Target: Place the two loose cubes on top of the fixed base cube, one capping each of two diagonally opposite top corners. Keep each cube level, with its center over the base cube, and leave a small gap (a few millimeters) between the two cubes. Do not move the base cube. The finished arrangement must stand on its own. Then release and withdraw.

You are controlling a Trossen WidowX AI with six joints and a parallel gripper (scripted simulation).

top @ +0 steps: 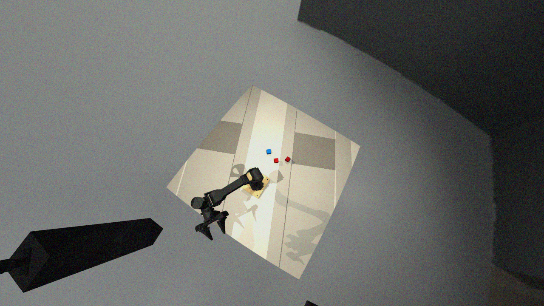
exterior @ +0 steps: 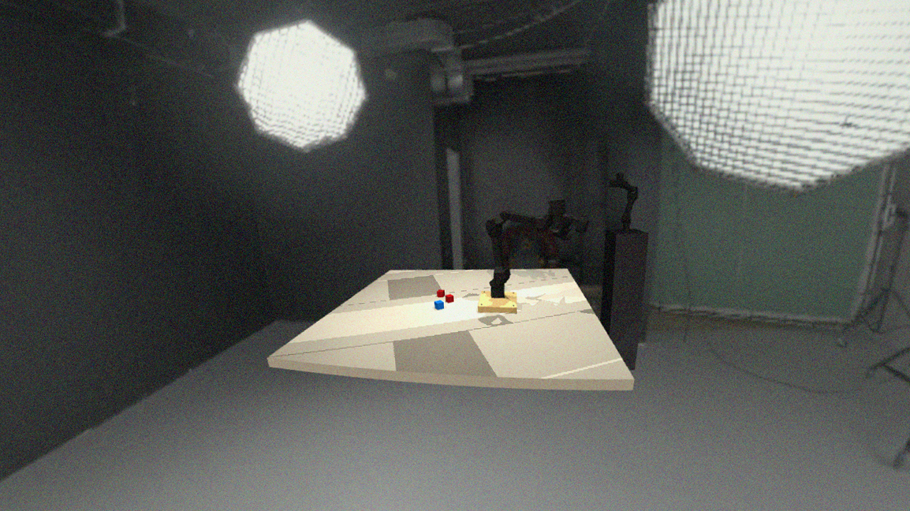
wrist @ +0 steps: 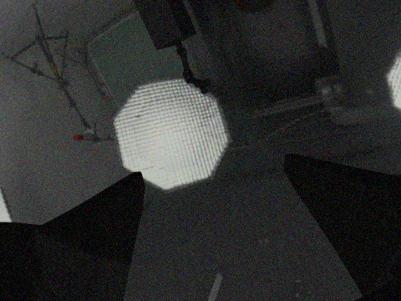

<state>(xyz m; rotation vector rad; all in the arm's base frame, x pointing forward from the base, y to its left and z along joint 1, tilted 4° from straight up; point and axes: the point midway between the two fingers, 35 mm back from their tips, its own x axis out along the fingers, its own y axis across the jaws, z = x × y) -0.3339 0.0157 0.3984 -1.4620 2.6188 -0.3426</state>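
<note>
Now: gripper tip 66 cm short of the blue base cube, 6 cm to the right of it and 41 cm above it.
</note>
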